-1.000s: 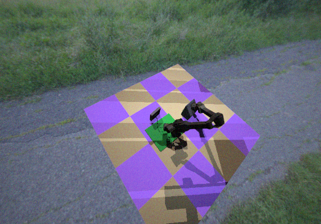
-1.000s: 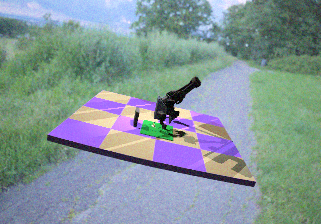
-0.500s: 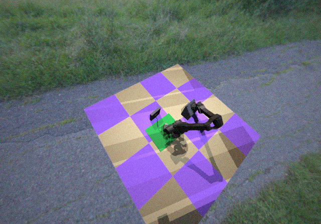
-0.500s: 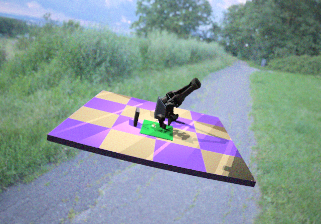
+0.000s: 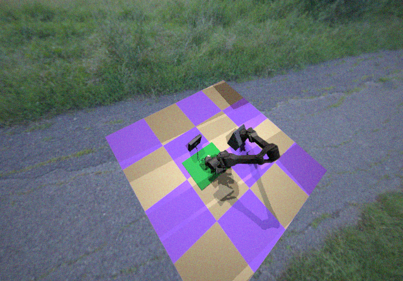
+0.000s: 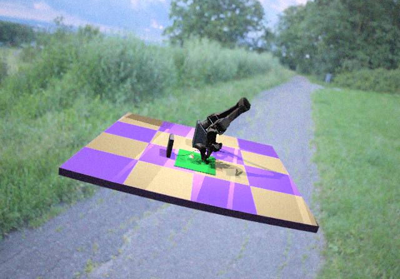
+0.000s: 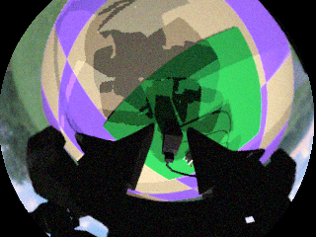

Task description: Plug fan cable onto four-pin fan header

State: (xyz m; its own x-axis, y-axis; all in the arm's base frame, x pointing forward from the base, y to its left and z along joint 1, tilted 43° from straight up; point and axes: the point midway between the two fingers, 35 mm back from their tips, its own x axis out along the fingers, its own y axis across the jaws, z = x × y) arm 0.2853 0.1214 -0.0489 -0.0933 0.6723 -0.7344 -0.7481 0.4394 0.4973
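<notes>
Right now my gripper tip is 90 mm to the left of the white fan header and 20 mm above it. From my gripper tip the other things lie so: green board (50 mm to the right, 40 mm ahead, 30 mm below); dark plug (10 mm to the right, 10 mm above); black fan (220 mm to the right, 40 mm above, 30 mm ahead).
</notes>
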